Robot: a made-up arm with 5 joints. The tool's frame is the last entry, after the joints. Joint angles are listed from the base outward.
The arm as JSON. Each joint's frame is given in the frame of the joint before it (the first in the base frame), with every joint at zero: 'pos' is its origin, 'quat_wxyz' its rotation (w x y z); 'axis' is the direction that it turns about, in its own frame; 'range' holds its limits. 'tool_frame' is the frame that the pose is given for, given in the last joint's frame.
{
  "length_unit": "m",
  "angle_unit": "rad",
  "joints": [
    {
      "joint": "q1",
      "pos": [
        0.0,
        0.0,
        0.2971
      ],
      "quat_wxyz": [
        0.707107,
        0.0,
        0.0,
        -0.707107
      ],
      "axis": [
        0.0,
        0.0,
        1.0
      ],
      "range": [
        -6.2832,
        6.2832
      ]
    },
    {
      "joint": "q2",
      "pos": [
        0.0,
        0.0,
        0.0
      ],
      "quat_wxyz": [
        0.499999,
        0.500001,
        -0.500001,
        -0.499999
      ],
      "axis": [
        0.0,
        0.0,
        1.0
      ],
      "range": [
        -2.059,
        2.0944
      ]
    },
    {
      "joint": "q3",
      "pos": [
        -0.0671,
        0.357,
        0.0
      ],
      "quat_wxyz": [
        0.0,
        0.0,
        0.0,
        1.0
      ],
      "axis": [
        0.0,
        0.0,
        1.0
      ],
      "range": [
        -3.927,
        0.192
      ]
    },
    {
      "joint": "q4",
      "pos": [
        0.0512,
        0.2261,
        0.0
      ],
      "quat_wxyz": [
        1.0,
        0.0,
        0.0,
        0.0
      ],
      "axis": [
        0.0,
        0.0,
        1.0
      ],
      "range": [
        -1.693,
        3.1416
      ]
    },
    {
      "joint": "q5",
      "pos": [
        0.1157,
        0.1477,
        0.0
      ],
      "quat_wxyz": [
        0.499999,
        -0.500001,
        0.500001,
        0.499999
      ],
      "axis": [
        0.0,
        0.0,
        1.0
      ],
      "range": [
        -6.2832,
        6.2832
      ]
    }
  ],
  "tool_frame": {
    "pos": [
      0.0,
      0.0,
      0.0
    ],
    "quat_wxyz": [
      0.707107,
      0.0,
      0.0,
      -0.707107
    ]
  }
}
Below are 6 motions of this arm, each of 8 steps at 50 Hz.
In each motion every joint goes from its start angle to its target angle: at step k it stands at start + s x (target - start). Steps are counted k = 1, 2, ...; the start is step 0. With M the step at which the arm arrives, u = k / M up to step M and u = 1 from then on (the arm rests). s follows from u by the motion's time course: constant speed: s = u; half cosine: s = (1 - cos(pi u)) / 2; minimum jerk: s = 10 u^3 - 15 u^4 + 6 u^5.
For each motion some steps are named. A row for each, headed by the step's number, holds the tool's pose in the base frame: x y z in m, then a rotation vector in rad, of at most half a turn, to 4 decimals.
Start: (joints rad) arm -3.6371 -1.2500 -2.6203 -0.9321 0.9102
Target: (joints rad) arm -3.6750 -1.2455 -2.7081 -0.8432 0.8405
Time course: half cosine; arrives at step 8
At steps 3, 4, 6, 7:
3: 0.5651 -0.3140 0.4752 1.0714 1.2773 0.2893
4: 0.5646 -0.3191 0.4725 1.0662 1.2791 0.2739
6: 0.5633 -0.3285 0.4675 1.0569 1.2824 0.2452
7: 0.5629 -0.3313 0.4660 1.0540 1.2834 0.2365

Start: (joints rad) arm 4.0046 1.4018 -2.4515 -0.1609 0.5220
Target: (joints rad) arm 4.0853 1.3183 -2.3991 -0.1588 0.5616
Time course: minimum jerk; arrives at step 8
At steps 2, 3, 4, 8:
2: -0.4918 -0.5845 0.2835 0.3510 -2.0131 0.9124
3: -0.4837 -0.5913 0.2907 0.3579 -2.0104 0.9279
4: -0.4728 -0.6000 0.3003 0.3668 -2.0070 0.9481
8: -0.4479 -0.6181 0.3215 0.3867 -1.9995 0.9934

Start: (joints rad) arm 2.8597 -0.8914 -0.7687 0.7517 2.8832
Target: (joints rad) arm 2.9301 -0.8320 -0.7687 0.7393 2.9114
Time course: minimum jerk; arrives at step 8
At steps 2, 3, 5, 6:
2: -0.1683 0.0474 0.6443 -2.6374 0.0252 1.2351
3: -0.1722 0.0463 0.6429 -2.6494 0.0157 1.2308
5: -0.1826 0.0429 0.6391 -2.6806 -0.0095 1.2185
6: -0.1865 0.0415 0.6376 -2.6924 -0.0193 1.2134

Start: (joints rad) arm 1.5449 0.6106 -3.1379 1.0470 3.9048
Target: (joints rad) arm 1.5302 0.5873 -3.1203 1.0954 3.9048
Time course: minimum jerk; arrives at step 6
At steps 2, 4, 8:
2: 0.0146 0.5049 0.8672 -0.7573 1.8460 1.6504
4: 0.0189 0.5030 0.8670 -0.7582 1.8709 1.6256
8: 0.0204 0.5023 0.8669 -0.7585 1.8799 1.6165

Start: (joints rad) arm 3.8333 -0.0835 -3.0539 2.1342 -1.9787
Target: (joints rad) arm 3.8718 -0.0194 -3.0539 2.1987 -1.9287
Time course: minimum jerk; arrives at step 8
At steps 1, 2, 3, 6, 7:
1: -0.1341 -0.1112 0.9025 2.1741 -0.5221 -0.7332
2: -0.1364 -0.1139 0.9005 2.1834 -0.5255 -0.7228
3: -0.1408 -0.1192 0.8964 2.2017 -0.5322 -0.7027
6: -0.1557 -0.1383 0.8811 2.2678 -0.5568 -0.6306
7: -0.1576 -0.1409 0.8789 2.2771 -0.5603 -0.6206

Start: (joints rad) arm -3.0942 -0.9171 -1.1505 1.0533 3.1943
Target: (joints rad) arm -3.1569 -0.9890 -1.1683 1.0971 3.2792
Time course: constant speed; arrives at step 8
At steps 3, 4, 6, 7, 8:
3: -0.1055 -0.0025 0.7428 2.6862 -0.0815 -1.5214
4: -0.1012 -0.0016 0.7435 2.6796 -0.1061 -1.5282
6: -0.0926 0.0000 0.7448 2.6656 -0.1548 -1.5417
7: -0.0883 0.0007 0.7454 2.6582 -0.1790 -1.5484
8: -0.0840 0.0013 0.7459 2.6506 -0.2031 -1.5550

